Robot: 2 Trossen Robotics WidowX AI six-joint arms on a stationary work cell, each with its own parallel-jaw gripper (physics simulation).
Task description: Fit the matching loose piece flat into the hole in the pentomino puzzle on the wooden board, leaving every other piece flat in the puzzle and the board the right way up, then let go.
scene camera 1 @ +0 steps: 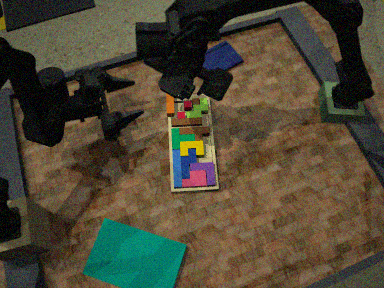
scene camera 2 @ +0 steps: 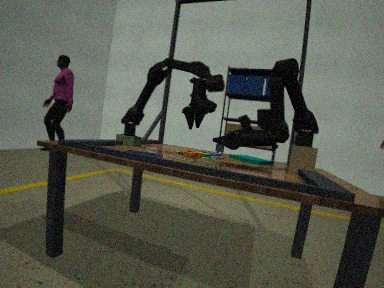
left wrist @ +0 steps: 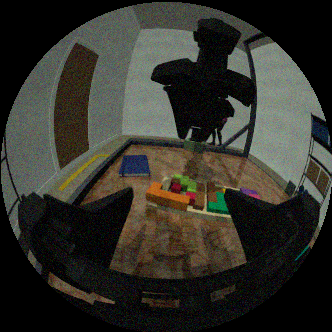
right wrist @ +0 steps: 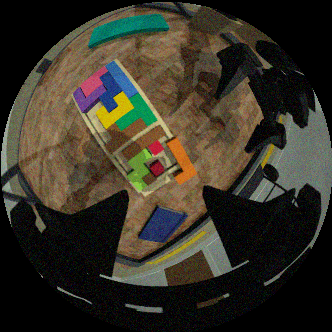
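Pixels of known places: left gripper, fingertip midpoint: [scene camera 1: 139, 96] [scene camera 2: 216, 139] [left wrist: 180, 193] [right wrist: 235, 127]; right gripper, fingertip midpoint: [scene camera 1: 185, 87] [scene camera 2: 193, 128] [left wrist: 193, 139] [right wrist: 165, 192]; left arm's base, origin of the base link: [scene camera 1: 4, 225]; right arm's base, origin of the base link: [scene camera 1: 344, 98] [scene camera 2: 129, 135] [left wrist: 195, 140].
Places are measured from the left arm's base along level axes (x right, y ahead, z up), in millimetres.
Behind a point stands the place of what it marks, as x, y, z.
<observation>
A cream wooden board [scene camera 1: 195, 190] {9, 405, -101} [right wrist: 154, 188] {-253, 493, -110} lies on the table, coloured side up. Its larger part holds fitted pieces, including a yellow one [scene camera 1: 196, 145] {-99, 440, -91} [right wrist: 120, 107] {-103, 417, -90} and a green one [scene camera 1: 176, 139] {-129, 397, -91} [right wrist: 139, 111] {-132, 402, -90}; a cream gap shows beside the yellow. The other part has a lime-green piece [scene camera 1: 199, 110] {-193, 478, -91} [right wrist: 139, 165] {-193, 469, -90}, red bits [right wrist: 156, 168] {-219, 454, -90} and brown. An orange piece [scene camera 1: 170, 106] {-220, 407, -81} [left wrist: 167, 196] {-238, 405, -81} [right wrist: 181, 162] {-240, 416, -81} lies at this part's rim. My left gripper [scene camera 1: 138, 97] {-230, 334, -15} [left wrist: 180, 193] {-230, 334, -15} is open and empty, beside the board. My right gripper [scene camera 1: 200, 95] [scene camera 2: 194, 128] {-205, 443, 14} [right wrist: 165, 192] {-205, 443, 14} is open and empty, above the board's end.
A blue book [scene camera 1: 223, 56] {-355, 603, -104} [left wrist: 135, 165] {-339, 555, -104} [right wrist: 163, 224] {-343, 560, -104} lies beyond the board's loose-piece end. A teal flat item [scene camera 1: 135, 252] {108, 235, -98} [right wrist: 129, 29] {72, 257, -98} lies past the opposite end. Dark rails edge the table. A person [scene camera 2: 62, 95] stands behind the table.
</observation>
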